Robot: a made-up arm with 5 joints.
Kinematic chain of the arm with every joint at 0, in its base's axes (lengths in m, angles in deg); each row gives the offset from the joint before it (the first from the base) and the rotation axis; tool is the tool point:
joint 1: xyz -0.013 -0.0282 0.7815 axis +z
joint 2: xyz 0.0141 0 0.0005 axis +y
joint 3: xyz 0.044 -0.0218 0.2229 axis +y
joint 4: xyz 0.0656 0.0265 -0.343 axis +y
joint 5: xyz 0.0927 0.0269 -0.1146 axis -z
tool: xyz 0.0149 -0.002 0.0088
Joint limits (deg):
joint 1: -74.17..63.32
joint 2: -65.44..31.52
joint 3: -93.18..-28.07
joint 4: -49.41..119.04
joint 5: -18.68..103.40
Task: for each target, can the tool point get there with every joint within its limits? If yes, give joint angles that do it. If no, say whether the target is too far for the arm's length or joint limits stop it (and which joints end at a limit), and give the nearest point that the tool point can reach.
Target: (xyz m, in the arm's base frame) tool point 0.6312 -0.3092 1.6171
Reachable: no: too far | nearest point 0.3748 -0.1974 1.2779 | short by 0.440 m
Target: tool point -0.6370 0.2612 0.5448
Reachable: no: joint limits stop it (at a limit: joint 1, joint 2, joint 3, joint 5) | nearest point -0.0139 0.0468 0.5666 | short by 0.659 m
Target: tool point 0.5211 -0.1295 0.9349
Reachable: yes | joints -12.49 1.89 -66.87 9.09 83.60
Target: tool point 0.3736 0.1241 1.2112
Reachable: yes | joints 18.83 -9.89 -80.06 -25.14 46.77
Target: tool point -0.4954 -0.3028 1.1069
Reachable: no: joint limits stop it (at a limit: joint 2, joint 3, joint 4) | nearest point -0.2331 -0.1535 1.3008 | short by 0.359 m
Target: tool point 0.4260 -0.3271 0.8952
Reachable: yes | joints -36.38 -2.77 -63.40 33.06 44.59
